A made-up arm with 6 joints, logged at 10 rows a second.
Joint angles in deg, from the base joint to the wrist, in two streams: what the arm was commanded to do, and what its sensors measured. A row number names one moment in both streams.
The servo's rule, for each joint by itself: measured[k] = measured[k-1] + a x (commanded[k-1-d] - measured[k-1]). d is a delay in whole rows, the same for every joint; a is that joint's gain. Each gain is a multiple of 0.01, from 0.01 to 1. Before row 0 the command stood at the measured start. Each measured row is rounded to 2 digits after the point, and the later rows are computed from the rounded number. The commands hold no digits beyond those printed.
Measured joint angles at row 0:
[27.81, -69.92, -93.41, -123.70, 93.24, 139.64]
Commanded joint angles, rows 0 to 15:
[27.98, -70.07, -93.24, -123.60, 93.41, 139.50]
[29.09, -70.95, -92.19, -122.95, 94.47, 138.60]
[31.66, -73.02, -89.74, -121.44, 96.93, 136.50]
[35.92, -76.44, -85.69, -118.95, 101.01, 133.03]
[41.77, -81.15, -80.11, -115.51, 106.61, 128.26]
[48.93, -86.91, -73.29, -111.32, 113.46, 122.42]
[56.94, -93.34, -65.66, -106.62, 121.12, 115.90]
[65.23, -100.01, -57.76, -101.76, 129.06, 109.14]
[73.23, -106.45, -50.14, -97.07, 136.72, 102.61]
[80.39, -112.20, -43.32, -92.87, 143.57, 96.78]
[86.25, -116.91, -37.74, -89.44, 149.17, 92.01]
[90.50, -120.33, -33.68, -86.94, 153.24, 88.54]
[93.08, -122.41, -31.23, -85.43, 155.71, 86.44]
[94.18, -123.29, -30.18, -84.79, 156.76, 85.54]
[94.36, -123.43, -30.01, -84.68, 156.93, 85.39]
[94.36, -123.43, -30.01, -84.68, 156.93, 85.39]
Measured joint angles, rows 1 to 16:
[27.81, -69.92, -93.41, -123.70, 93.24, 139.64]
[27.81, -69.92, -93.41, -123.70, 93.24, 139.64]
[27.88, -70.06, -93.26, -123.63, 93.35, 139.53]
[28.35, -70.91, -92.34, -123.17, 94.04, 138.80]
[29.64, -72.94, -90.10, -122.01, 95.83, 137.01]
[32.09, -76.30, -86.31, -119.96, 99.04, 133.91]
[35.87, -80.96, -80.98, -116.98, 103.73, 129.50]
[40.96, -86.67, -74.37, -113.19, 109.76, 123.98]
[47.19, -93.07, -66.88, -108.79, 116.80, 117.68]
[54.23, -99.73, -59.04, -104.08, 124.40, 111.02]
[61.64, -106.18, -51.39, -99.38, 132.04, 104.46]
[68.95, -111.96, -44.45, -95.02, 139.19, 98.47]
[75.70, -116.71, -38.68, -91.28, 145.38, 93.43]
[81.47, -120.19, -34.38, -88.37, 150.25, 89.62]
[86.00, -122.32, -31.67, -86.40, 153.64, 87.14]
[89.19, -123.25, -30.39, -85.32, 155.57, 85.89]
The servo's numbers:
d 2
a 0.39 0.96 0.86 0.67 0.62 0.78

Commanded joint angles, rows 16 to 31:
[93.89, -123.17, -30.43, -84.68, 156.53, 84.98]
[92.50, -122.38, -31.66, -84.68, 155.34, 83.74]
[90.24, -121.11, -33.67, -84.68, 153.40, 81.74]
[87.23, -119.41, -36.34, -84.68, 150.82, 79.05]
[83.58, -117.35, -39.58, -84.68, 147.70, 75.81]
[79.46, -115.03, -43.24, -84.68, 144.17, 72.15]
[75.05, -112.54, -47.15, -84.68, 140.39, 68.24]
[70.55, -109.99, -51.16, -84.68, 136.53, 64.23]
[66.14, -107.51, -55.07, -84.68, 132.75, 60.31]
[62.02, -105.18, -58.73, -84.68, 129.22, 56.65]
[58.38, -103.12, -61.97, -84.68, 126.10, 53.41]
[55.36, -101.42, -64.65, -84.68, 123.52, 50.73]
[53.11, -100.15, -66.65, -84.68, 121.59, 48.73]
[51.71, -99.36, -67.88, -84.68, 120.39, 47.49]
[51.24, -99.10, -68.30, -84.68, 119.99, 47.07]
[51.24, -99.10, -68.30, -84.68, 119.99, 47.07]
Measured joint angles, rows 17 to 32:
[91.21, -123.42, -30.06, -84.89, 156.41, 85.50]
[92.44, -123.43, -30.02, -84.75, 156.73, 85.41]
[93.01, -123.18, -30.37, -84.70, 156.61, 85.07]
[92.81, -122.41, -31.48, -84.69, 155.82, 84.03]
[91.81, -121.16, -33.36, -84.68, 154.32, 82.24]
[90.02, -119.48, -35.92, -84.68, 152.15, 79.75]
[87.51, -117.44, -39.07, -84.68, 149.39, 76.68]
[84.37, -115.13, -42.66, -84.68, 146.15, 73.15]
[80.74, -112.64, -46.52, -84.68, 142.58, 69.32]
[76.77, -110.10, -50.51, -84.68, 138.83, 65.35]
[72.62, -107.61, -54.43, -84.68, 135.06, 61.42]
[68.49, -105.28, -58.13, -84.68, 131.44, 57.70]
[64.55, -103.21, -61.43, -84.68, 128.13, 54.35]
[60.97, -101.49, -64.20, -84.68, 125.27, 51.53]
[57.90, -100.20, -66.31, -84.68, 122.99, 49.35]
[55.49, -99.39, -67.66, -84.68, 121.38, 47.90]

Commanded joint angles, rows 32 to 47:
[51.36, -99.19, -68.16, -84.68, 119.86, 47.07]
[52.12, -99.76, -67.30, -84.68, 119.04, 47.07]
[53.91, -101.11, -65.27, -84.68, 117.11, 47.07]
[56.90, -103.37, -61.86, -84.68, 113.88, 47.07]
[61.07, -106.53, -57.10, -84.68, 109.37, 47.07]
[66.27, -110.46, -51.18, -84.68, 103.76, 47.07]
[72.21, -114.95, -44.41, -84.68, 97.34, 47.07]
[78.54, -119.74, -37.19, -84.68, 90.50, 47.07]
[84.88, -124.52, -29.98, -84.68, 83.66, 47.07]
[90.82, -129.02, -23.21, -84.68, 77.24, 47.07]
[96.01, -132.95, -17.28, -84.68, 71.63, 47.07]
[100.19, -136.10, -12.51, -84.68, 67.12, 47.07]
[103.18, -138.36, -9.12, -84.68, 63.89, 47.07]
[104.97, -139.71, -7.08, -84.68, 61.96, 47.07]
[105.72, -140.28, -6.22, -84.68, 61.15, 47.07]
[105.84, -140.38, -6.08, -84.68, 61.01, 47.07]
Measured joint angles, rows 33 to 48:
[53.83, -99.11, -68.21, -84.68, 120.52, 47.25]
[52.82, -99.10, -68.29, -84.68, 120.19, 47.11]
[52.25, -99.19, -68.18, -84.68, 119.99, 47.08]
[52.20, -99.74, -67.42, -84.68, 119.40, 47.07]
[52.87, -101.06, -65.57, -84.68, 117.98, 47.07]
[54.44, -103.28, -62.38, -84.68, 115.44, 47.07]
[57.03, -106.40, -57.84, -84.68, 111.68, 47.07]
[60.63, -110.30, -52.11, -84.68, 106.77, 47.07]
[65.15, -114.76, -45.49, -84.68, 100.92, 47.07]
[70.37, -119.54, -38.35, -84.68, 94.46, 47.07]
[76.03, -124.32, -31.15, -84.68, 87.76, 47.07]
[81.80, -128.83, -24.32, -84.68, 81.24, 47.07]
[87.34, -132.79, -18.27, -84.68, 75.28, 47.07]
[92.35, -135.97, -13.32, -84.68, 70.22, 47.07]
[96.57, -138.26, -9.71, -84.68, 66.30, 47.07]
[99.85, -139.65, -7.45, -84.68, 63.61, 47.07]

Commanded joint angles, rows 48 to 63:
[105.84, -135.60, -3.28, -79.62, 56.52, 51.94]
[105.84, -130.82, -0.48, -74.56, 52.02, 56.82]
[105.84, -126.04, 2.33, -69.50, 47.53, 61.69]
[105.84, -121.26, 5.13, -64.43, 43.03, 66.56]
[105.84, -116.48, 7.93, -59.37, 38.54, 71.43]
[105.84, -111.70, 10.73, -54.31, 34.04, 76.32]
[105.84, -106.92, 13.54, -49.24, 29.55, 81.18]
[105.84, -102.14, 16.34, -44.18, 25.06, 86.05]
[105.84, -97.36, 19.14, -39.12, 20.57, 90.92]
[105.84, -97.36, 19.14, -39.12, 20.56, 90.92]
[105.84, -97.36, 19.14, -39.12, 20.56, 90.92]
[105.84, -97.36, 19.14, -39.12, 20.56, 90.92]
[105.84, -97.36, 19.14, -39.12, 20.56, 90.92]
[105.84, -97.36, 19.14, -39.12, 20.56, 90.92]
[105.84, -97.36, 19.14, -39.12, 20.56, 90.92]
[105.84, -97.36, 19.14, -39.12, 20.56, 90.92]
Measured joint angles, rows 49 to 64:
[102.14, -140.25, -6.39, -84.68, 62.08, 47.07]
[103.58, -140.37, -6.12, -84.68, 61.42, 47.07]
[104.46, -135.79, -3.68, -81.29, 58.38, 50.87]
[105.00, -131.02, -0.93, -76.78, 54.44, 55.51]
[105.33, -126.24, 1.87, -71.90, 50.16, 60.33]
[105.53, -121.46, 4.67, -66.90, 45.74, 65.19]
[105.65, -116.68, 7.47, -61.85, 41.28, 70.06]
[105.72, -111.90, 10.27, -56.80, 36.79, 74.94]
[105.77, -107.12, 13.08, -51.73, 32.30, 79.81]
[105.80, -102.34, 15.88, -46.67, 27.81, 84.68]
[105.82, -97.56, 18.68, -41.61, 23.32, 89.55]
[105.83, -97.37, 19.08, -39.94, 21.61, 90.62]
[105.83, -97.36, 19.13, -39.39, 20.96, 90.85]
[105.83, -97.36, 19.14, -39.21, 20.71, 90.90]
[105.83, -97.36, 19.14, -39.15, 20.62, 90.92]
[105.83, -97.36, 19.14, -39.13, 20.58, 90.92]

